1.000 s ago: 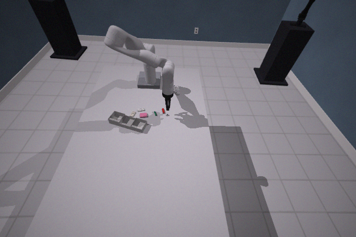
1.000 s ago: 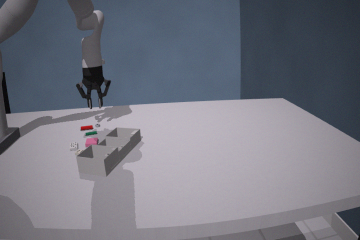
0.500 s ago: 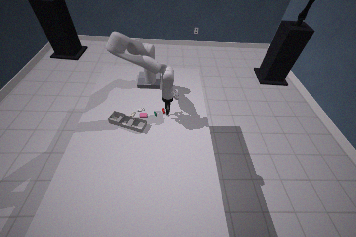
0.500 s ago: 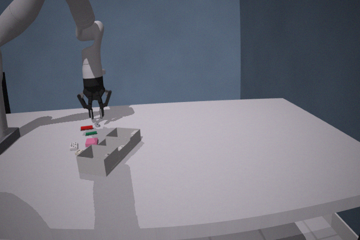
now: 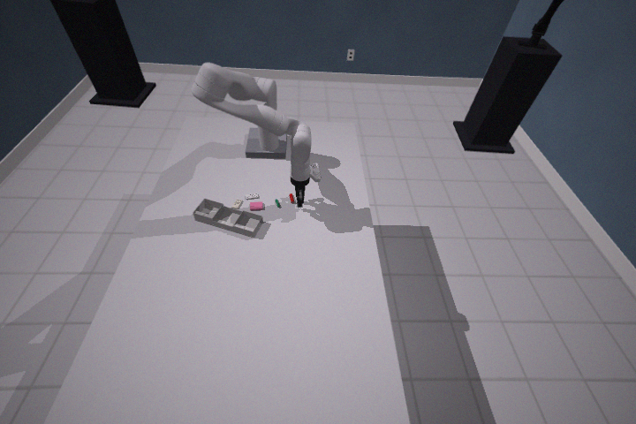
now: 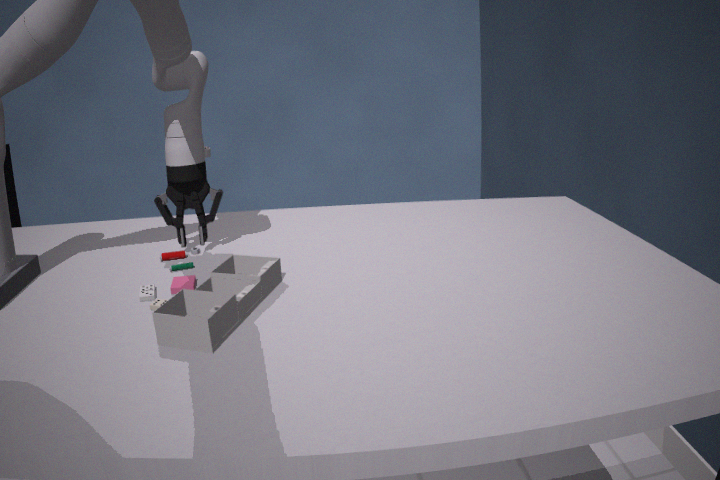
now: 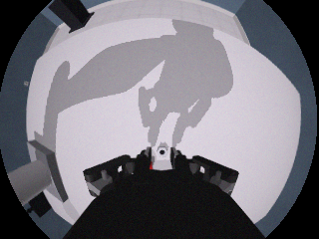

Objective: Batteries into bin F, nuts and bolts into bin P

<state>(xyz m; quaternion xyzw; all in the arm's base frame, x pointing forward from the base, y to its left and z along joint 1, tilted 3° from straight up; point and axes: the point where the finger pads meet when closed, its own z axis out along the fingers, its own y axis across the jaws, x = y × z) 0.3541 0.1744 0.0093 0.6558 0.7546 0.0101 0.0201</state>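
My hand is 3 cm above the grey nut. Round my hand: pink block: 18 cm to the right, 3 cm below, 2 cm ahead; green battery: 9 cm to the right, 3 cm below; red battery: 4 cm to the right, 3 cm below, 3 cm behind.
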